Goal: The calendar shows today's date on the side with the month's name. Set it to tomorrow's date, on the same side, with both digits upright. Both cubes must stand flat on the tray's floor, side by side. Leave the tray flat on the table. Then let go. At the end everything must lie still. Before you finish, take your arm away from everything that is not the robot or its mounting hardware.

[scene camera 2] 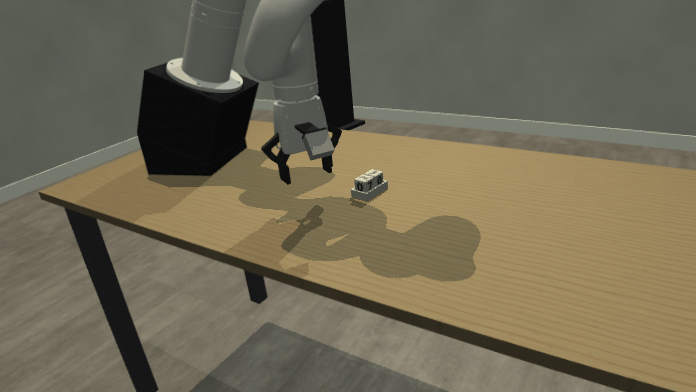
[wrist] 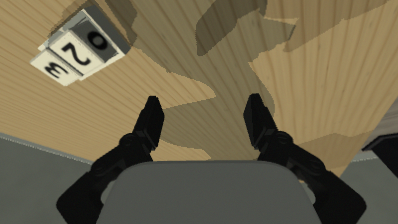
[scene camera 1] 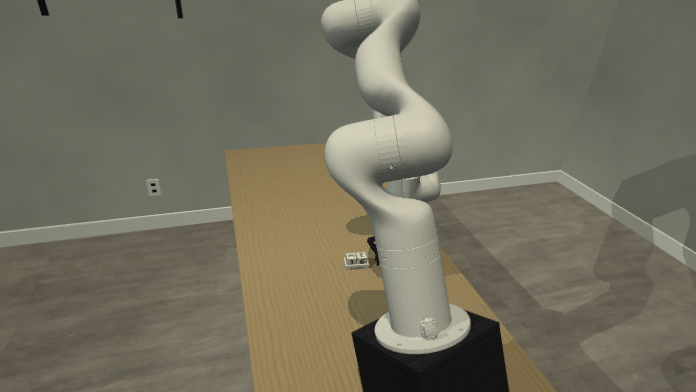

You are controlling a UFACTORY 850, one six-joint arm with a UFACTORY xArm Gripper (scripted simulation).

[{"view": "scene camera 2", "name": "my gripper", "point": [307, 176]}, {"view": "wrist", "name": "my gripper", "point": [203, 105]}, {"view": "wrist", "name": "small calendar tray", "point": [100, 22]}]
